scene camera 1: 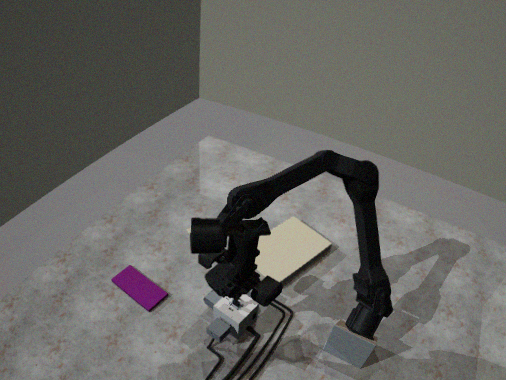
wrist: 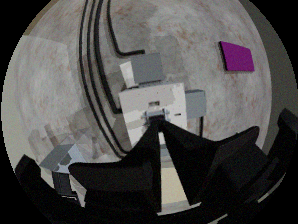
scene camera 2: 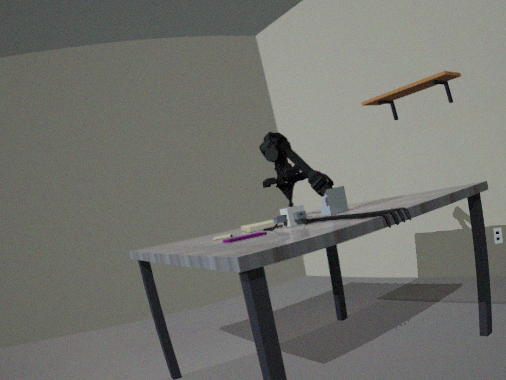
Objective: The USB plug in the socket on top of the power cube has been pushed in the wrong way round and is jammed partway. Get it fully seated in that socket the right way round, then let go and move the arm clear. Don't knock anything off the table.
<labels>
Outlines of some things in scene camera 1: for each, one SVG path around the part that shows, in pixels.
The gripper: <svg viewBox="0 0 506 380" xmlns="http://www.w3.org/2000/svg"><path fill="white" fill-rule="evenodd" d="M198 255L198 264L206 269L210 269L215 261L218 263L205 274L208 285L212 287L218 296L223 298L228 296L238 301L242 294L249 293L252 290L250 296L253 301L258 302L263 307L267 307L282 292L282 283L272 279L270 276L266 276L260 281L260 274L254 271L258 267L255 264L255 259L260 254L259 249L257 249L253 256L248 258L236 257L229 252L228 248L227 250L225 248L221 250L221 253Z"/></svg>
A purple flat card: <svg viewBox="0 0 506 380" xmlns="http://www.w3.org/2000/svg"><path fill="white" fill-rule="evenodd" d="M129 265L113 277L111 281L150 312L168 296L168 293Z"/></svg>
</labels>
